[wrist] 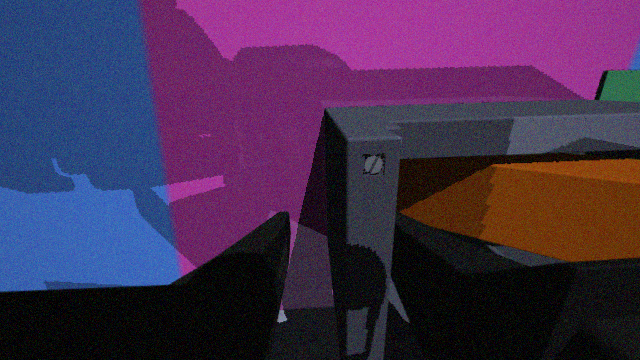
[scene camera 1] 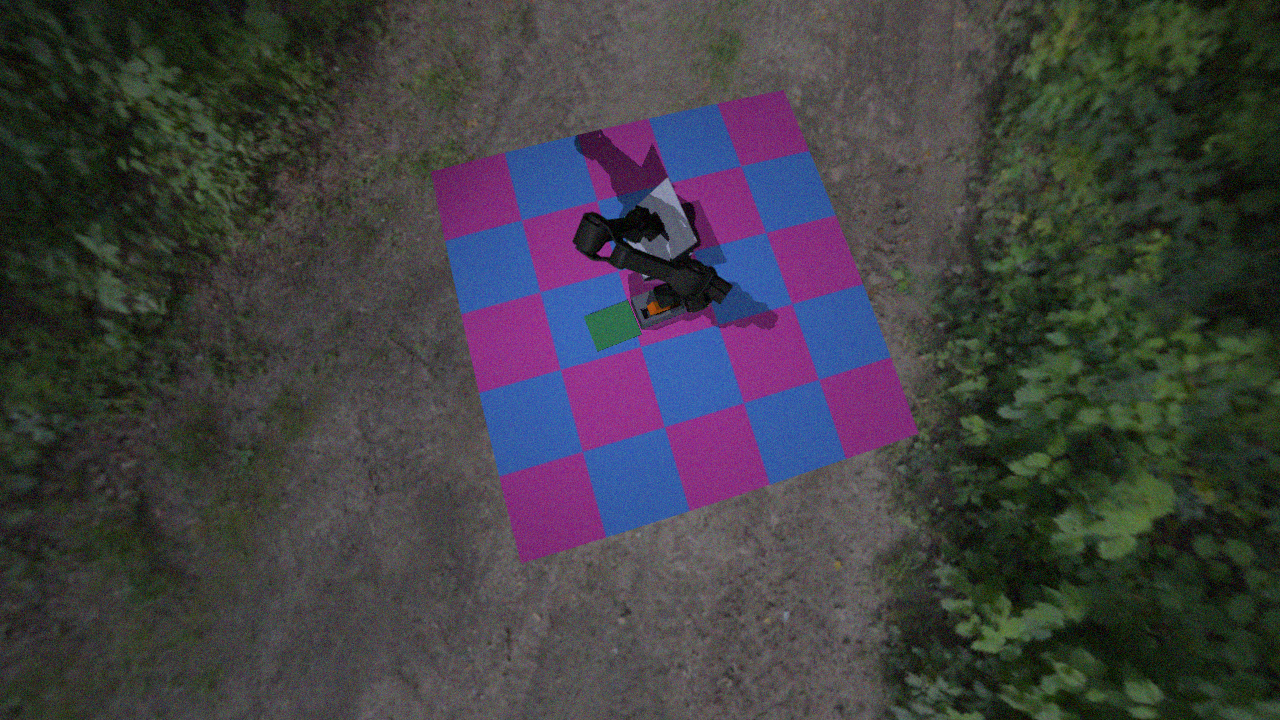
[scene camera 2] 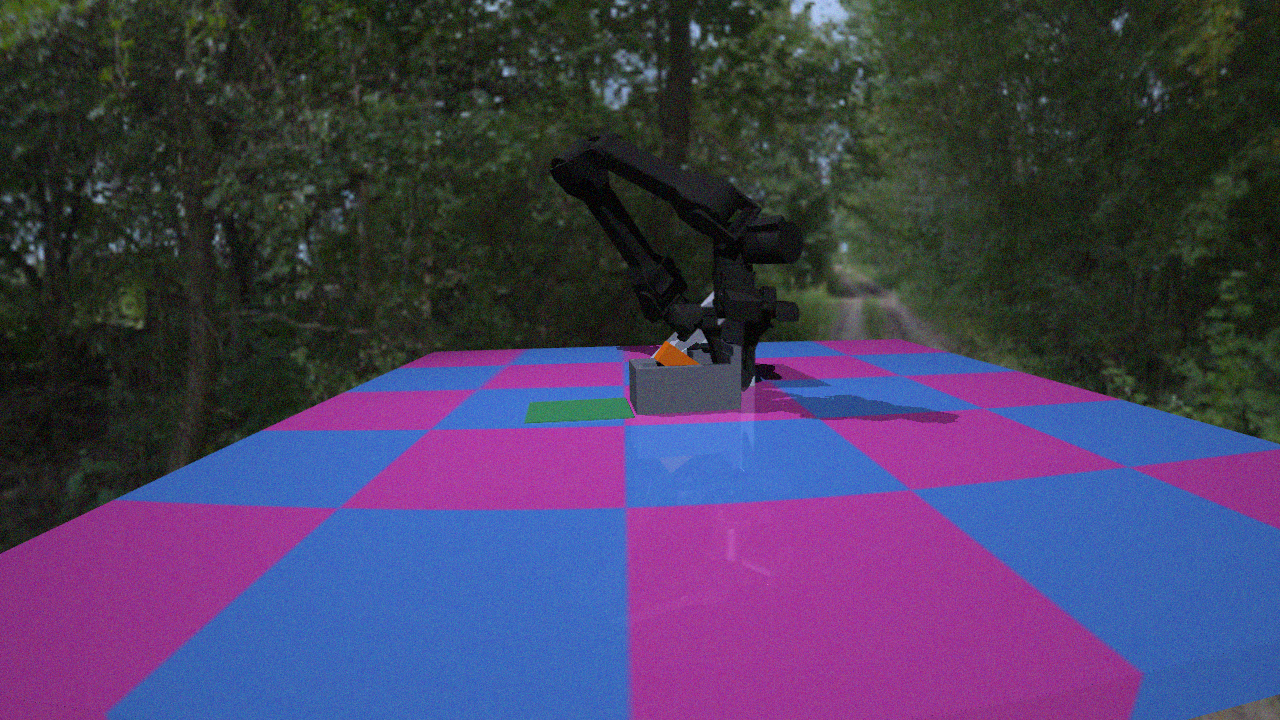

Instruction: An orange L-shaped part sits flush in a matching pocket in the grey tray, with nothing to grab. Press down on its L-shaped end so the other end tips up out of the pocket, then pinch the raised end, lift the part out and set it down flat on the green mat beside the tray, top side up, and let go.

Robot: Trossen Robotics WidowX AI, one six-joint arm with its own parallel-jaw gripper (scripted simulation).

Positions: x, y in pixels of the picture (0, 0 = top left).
Labels:
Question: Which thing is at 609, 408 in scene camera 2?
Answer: A green mat.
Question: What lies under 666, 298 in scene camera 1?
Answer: My gripper.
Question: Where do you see an orange L-shaped part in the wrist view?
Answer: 566, 206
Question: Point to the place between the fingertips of my gripper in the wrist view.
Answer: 332, 219

